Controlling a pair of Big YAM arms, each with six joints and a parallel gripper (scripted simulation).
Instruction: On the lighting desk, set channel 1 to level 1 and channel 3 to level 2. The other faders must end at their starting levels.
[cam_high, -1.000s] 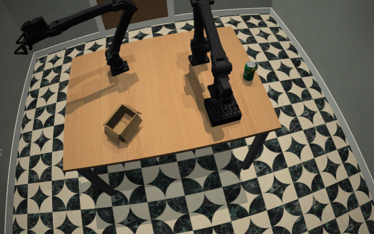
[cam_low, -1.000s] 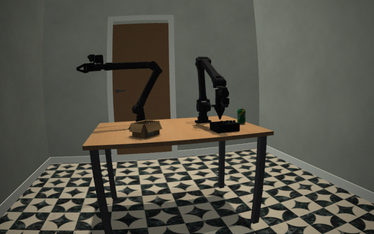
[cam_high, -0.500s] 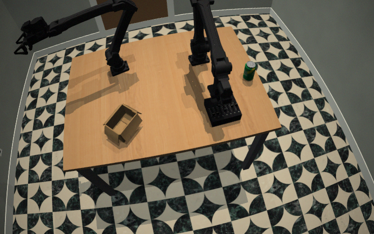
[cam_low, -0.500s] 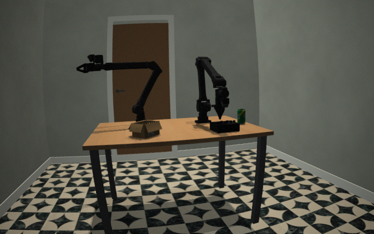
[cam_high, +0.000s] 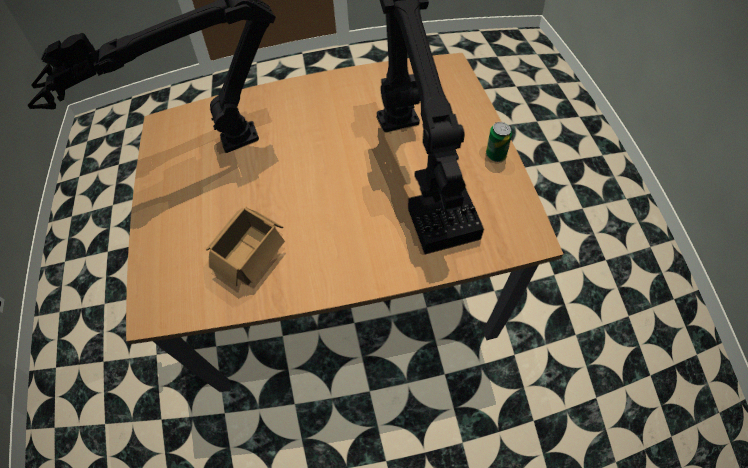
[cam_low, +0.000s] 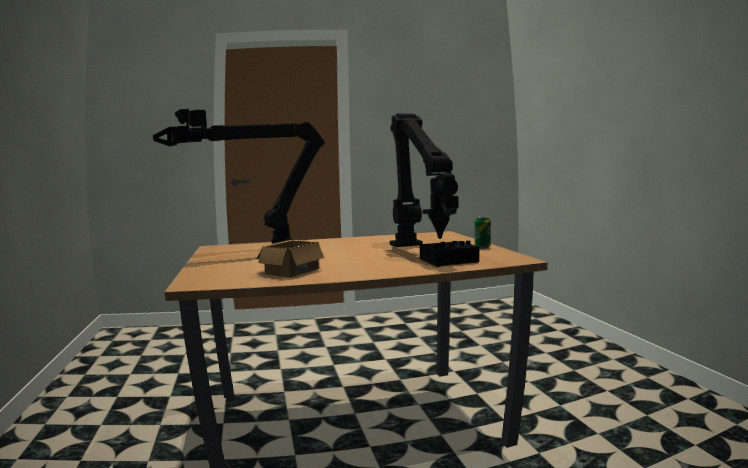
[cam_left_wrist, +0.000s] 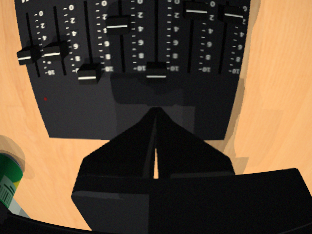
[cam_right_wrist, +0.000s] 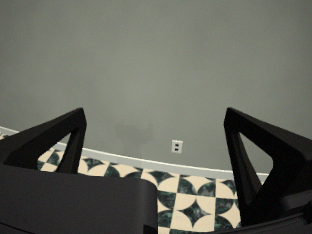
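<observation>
Right now my left hand is 20 mm short of the channel 3 knob and 20 mm above it. Round my left hand: channel 1 fader knob 70 mm ahead, 30 mm to the right, 20 mm below; then channel 2 cap 70 mm ahead, 10 mm to the right, 20 mm below; then channel 4 fader cap 50 mm ahead, 30 mm to the left, 20 mm below.
</observation>
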